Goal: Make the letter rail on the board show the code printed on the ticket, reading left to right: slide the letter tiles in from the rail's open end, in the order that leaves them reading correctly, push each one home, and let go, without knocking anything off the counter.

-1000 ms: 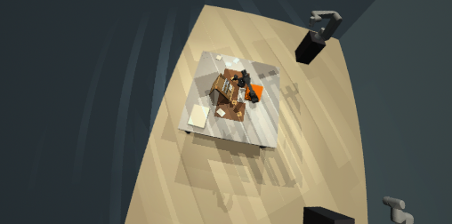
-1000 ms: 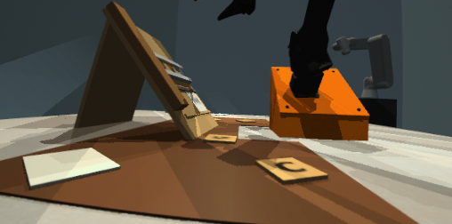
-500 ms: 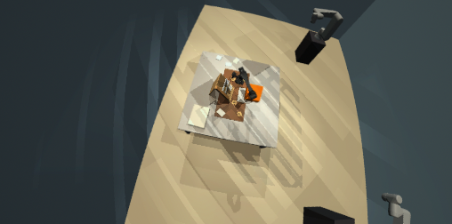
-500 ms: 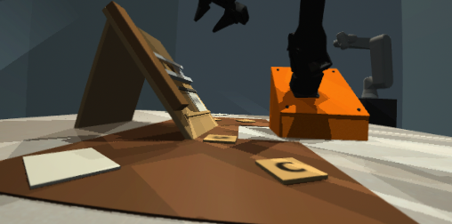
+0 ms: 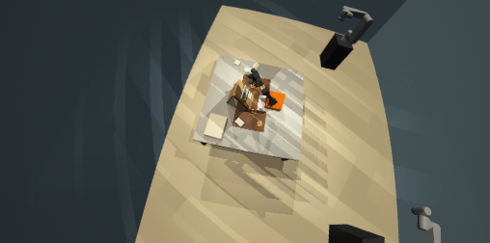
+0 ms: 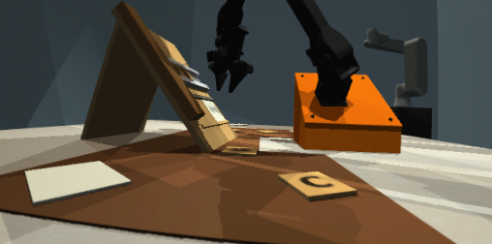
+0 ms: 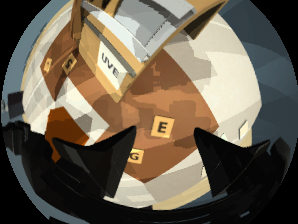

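The e tile is 140 mm below my gripper tip, 50 mm to the right of it and 20 mm behind it. The rest, counted from my gripper tip: u tile 220 mm to the left, 80 mm ahead, 20 mm above; then tan tile marked v 170 mm to the left, 70 mm ahead, 20 mm above; then brown mat 170 mm to the left, 140 mm below, 90 mm behind.
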